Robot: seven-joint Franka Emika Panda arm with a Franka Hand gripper.
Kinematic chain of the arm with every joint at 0, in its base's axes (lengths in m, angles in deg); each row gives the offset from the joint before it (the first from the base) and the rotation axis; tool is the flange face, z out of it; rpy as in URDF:
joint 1: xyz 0 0 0.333 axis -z
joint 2: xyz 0 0 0 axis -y
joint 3: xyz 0 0 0.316 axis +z
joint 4: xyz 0.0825 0 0 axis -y
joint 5: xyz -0.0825 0 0.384 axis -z
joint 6: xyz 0 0 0 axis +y
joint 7: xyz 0.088 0 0 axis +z
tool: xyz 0 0 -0.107 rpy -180 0 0
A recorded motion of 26 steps. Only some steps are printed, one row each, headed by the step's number.
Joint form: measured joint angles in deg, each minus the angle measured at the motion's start. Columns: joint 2, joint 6, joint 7, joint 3, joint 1, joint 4, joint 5.
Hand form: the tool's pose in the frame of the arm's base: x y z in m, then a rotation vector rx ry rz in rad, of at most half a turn. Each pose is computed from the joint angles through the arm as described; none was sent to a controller.
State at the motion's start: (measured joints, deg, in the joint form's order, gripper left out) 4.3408 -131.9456 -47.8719 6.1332 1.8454 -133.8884 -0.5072
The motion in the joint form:
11: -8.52 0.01 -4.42 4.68 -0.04 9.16 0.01
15: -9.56 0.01 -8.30 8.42 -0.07 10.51 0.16
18: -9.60 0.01 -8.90 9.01 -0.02 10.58 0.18
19: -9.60 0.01 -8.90 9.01 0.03 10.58 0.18
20: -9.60 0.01 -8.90 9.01 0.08 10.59 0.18
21: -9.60 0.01 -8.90 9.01 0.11 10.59 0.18
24: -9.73 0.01 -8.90 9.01 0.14 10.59 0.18
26: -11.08 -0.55 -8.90 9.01 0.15 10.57 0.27
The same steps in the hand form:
11: 0.5427 0.0855 0.3637 -2.8741 1.1512 -0.0561
15: 0.5430 0.1219 0.3650 -2.8622 1.1482 -0.0538
18: 0.5421 0.1271 0.3653 -2.8603 1.1489 -0.0531
19: 0.5422 0.1266 0.3653 -2.8598 1.1502 -0.0532
20: 0.5424 0.1261 0.3654 -2.8592 1.1514 -0.0534
21: 0.5425 0.1258 0.3654 -2.8589 1.1521 -0.0535
24: 0.5426 0.1255 0.3642 -2.8594 1.1533 -0.0502
26: 0.5441 0.1256 0.3522 -2.8631 1.1545 -0.0291

